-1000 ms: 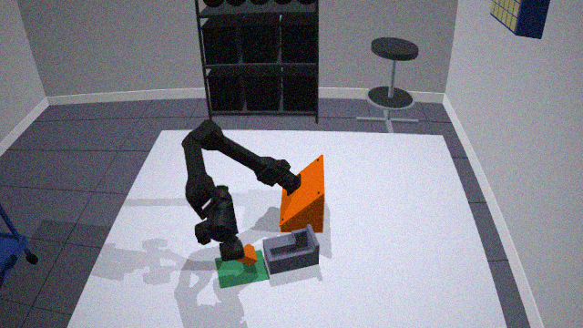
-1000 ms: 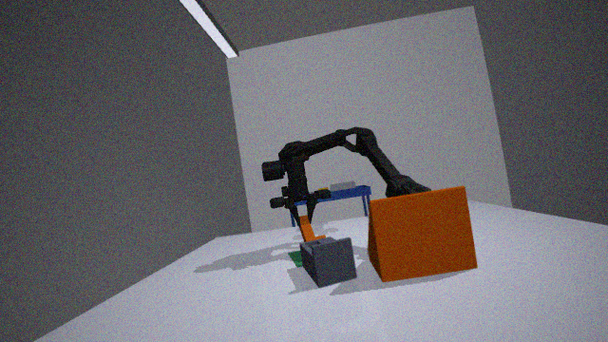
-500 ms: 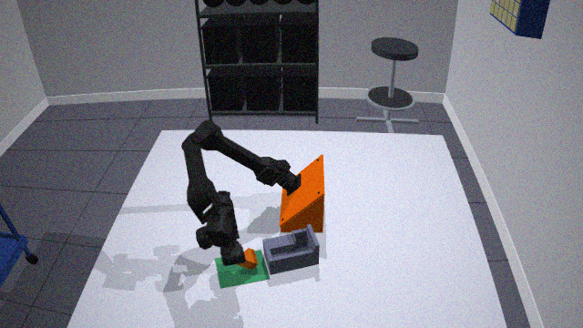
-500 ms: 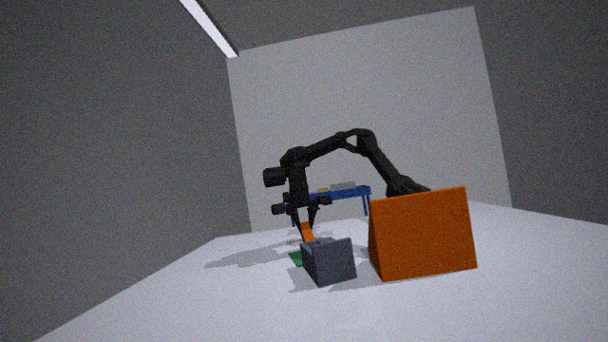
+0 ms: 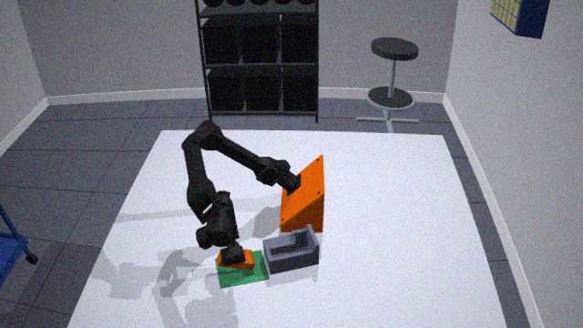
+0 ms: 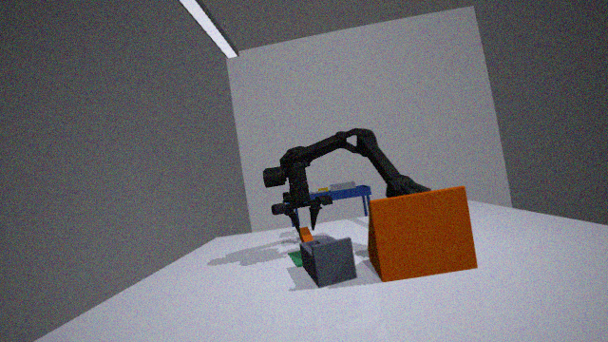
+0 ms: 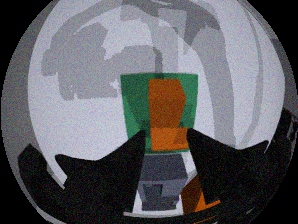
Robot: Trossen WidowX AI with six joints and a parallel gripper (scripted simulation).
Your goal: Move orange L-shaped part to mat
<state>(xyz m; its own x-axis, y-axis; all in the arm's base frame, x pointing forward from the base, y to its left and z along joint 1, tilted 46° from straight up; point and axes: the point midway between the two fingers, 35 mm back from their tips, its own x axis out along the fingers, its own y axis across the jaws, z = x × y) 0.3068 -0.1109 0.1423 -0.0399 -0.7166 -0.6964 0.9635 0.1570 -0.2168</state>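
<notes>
Right now the orange L-shaped part is 4 cm below my gripper tip, 2 cm behind it and 1 cm to the left of it. Also, from my gripper tip: green mat: 8 cm below, 2 cm to the left.
</notes>
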